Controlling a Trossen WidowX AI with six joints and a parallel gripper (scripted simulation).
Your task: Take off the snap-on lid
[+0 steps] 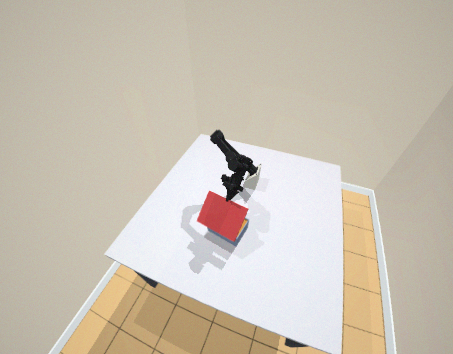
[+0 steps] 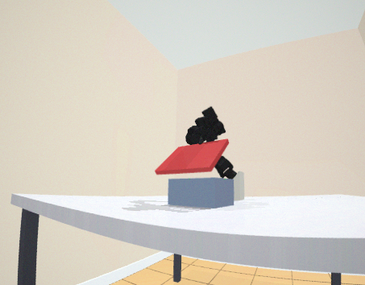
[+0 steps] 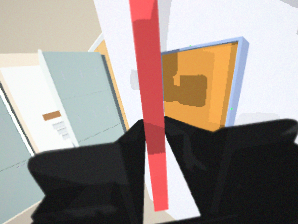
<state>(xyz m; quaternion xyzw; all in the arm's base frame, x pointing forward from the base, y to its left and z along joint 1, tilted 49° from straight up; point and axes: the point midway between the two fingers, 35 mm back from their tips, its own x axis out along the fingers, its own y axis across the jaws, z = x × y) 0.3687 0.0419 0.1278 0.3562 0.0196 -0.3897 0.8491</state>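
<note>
Right now the red lid is 60 mm ahead of my gripper tip, 10 mm to the right of it and 50 mm below it. From my gripper tip the other things lie so: storage box (40 mm ahead, 10 mm to the left, 190 mm below).
</note>
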